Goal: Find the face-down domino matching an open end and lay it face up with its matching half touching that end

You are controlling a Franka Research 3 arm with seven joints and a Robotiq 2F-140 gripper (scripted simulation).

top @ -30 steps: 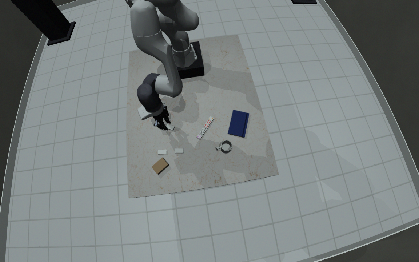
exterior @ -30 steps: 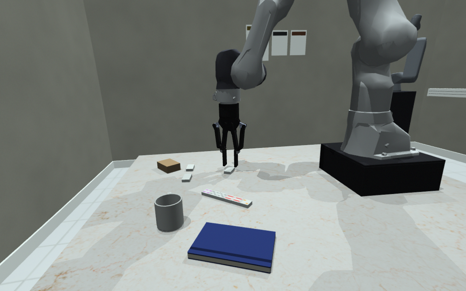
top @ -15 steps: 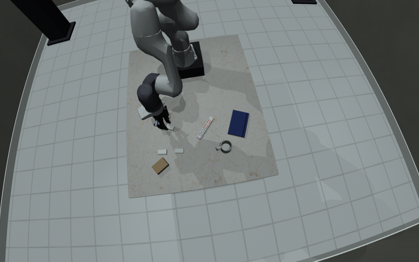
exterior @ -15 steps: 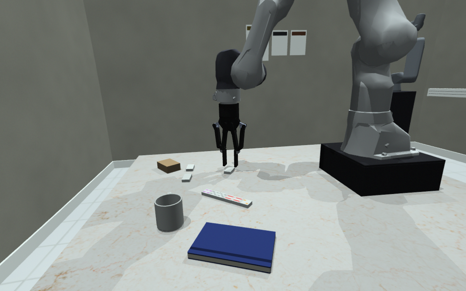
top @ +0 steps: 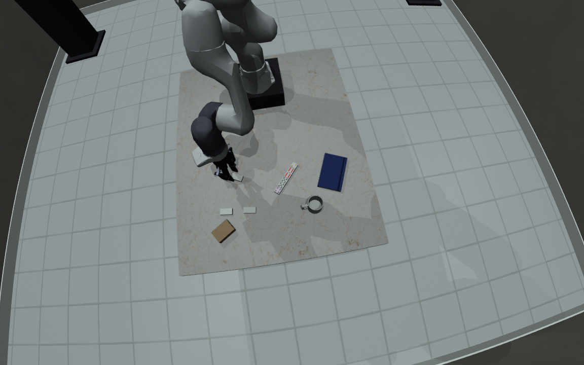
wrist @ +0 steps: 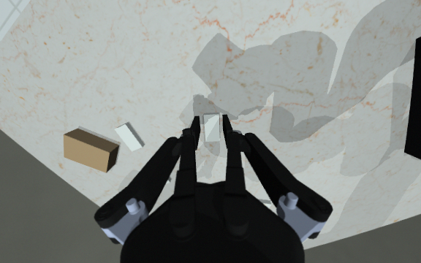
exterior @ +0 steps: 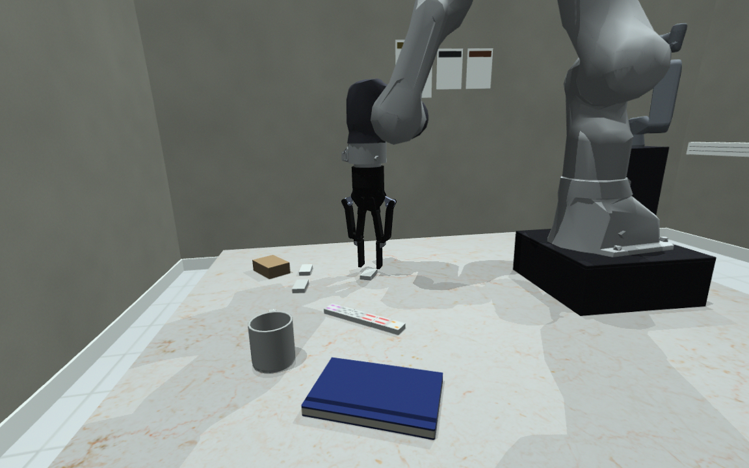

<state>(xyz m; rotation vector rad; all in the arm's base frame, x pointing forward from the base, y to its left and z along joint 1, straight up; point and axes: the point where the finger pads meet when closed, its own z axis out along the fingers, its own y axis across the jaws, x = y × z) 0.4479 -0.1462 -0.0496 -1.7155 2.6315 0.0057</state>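
Now: hand 50 mm above the white domino, 10 mm to the right of it and 10 mm short of it. The rest, counted from my hand: grey mug 350 mm to the left, 180 mm ahead, 20 mm below; blue book 450 mm to the left, 40 mm below, 40 mm ahead; brown block 250 mm ahead, 60 mm to the right, 40 mm below.
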